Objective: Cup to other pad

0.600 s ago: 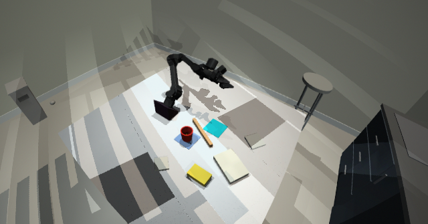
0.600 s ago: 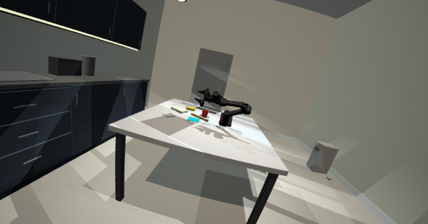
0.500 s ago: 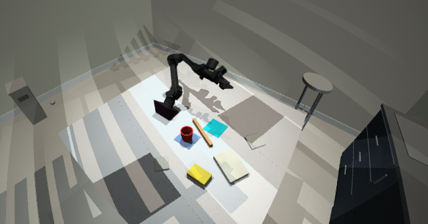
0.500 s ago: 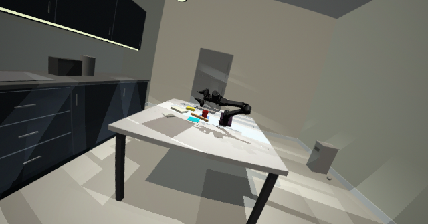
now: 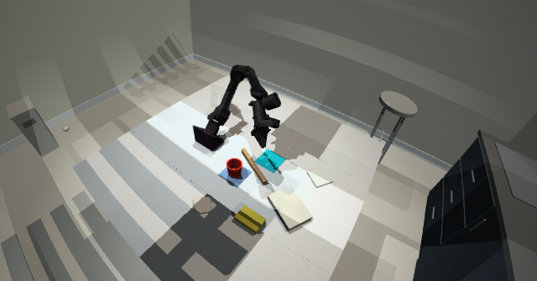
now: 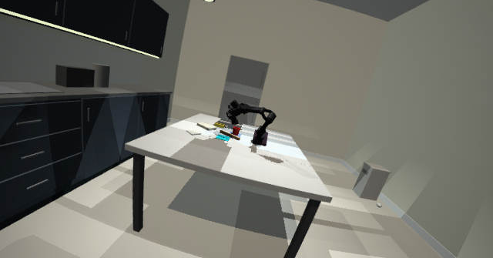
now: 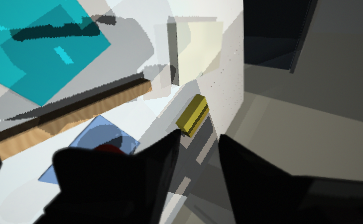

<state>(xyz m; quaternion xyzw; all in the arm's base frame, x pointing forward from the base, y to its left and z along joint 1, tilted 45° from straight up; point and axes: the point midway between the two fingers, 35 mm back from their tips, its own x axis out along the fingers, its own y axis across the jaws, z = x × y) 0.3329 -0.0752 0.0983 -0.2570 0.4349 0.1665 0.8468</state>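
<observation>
My gripper tip is 90 mm past the red cup, 90 mm to the left of it and 140 mm above it. The rest, counted from my gripper tip: cyan pad 10 mm behind, 100 mm to the left, 180 mm below; green marble 90 mm behind, 100 mm to the right, 160 mm below; wooden bar 50 mm behind, 10 mm to the left, 170 mm below.
</observation>
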